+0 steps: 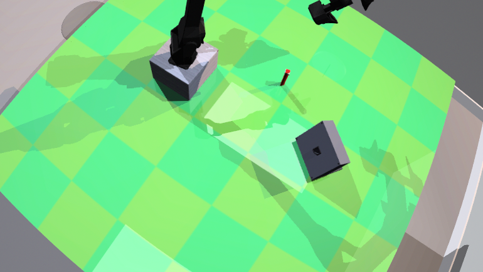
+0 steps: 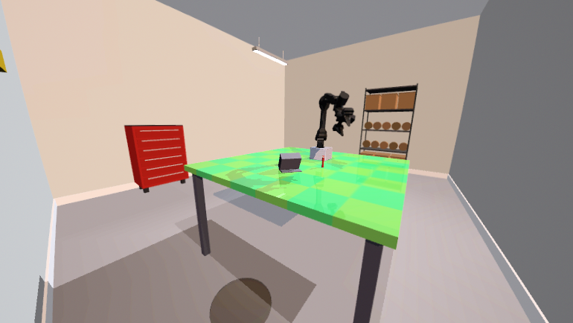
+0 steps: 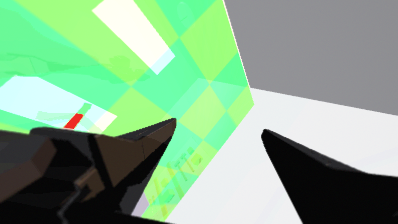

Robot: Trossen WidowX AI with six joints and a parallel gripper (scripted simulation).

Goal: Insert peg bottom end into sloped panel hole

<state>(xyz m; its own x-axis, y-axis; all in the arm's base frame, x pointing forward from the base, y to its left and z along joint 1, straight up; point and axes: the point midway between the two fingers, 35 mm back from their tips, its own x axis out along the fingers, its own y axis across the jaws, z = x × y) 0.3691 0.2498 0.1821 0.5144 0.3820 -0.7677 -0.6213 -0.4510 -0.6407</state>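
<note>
Right now my gripper tip is 200 mm above the red peg, 150 mm to the left of it and 100 mm past it. Also, from my gripper tip: panel: 330 mm to the right, 210 mm below, 80 mm ahead.
</note>
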